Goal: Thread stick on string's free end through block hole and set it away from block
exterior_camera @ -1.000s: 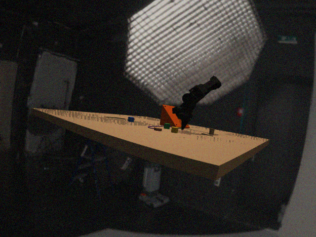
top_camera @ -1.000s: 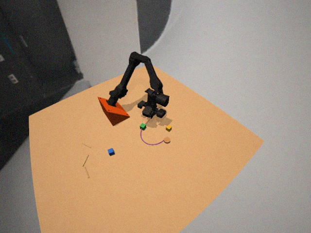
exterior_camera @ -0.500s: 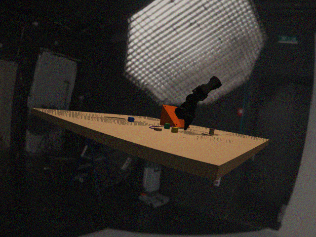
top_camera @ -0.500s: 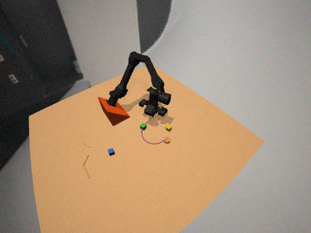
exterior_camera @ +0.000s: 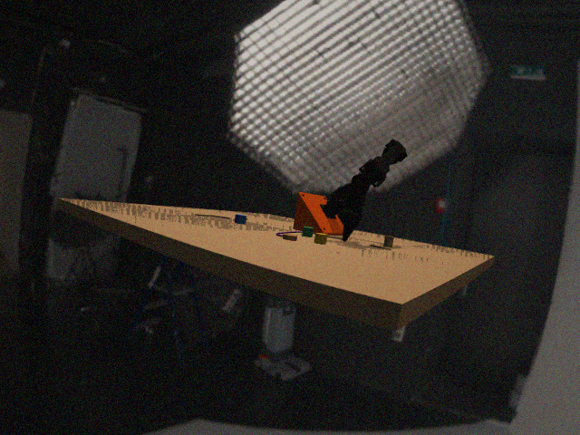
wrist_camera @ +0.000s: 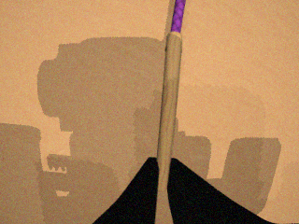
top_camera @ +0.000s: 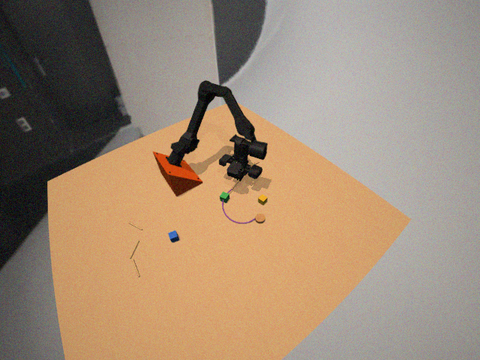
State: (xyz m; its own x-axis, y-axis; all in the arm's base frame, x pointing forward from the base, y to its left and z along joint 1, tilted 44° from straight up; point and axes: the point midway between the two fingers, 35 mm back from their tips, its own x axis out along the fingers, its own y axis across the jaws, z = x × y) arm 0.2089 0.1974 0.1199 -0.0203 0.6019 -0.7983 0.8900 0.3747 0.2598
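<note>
The green cube is 110 mm to the right of my gripper tip, 50 mm ahead of it and 10 mm above it. Round my gripper tip: thin wooden stick (40 mm to the right, 20 mm ahead, 10 mm above); then yellow cube (160 mm ahead, 10 mm to the left, 10 mm above); then small brown cylinder (140 mm behind, 100 mm to the left, 10 mm above).
</note>
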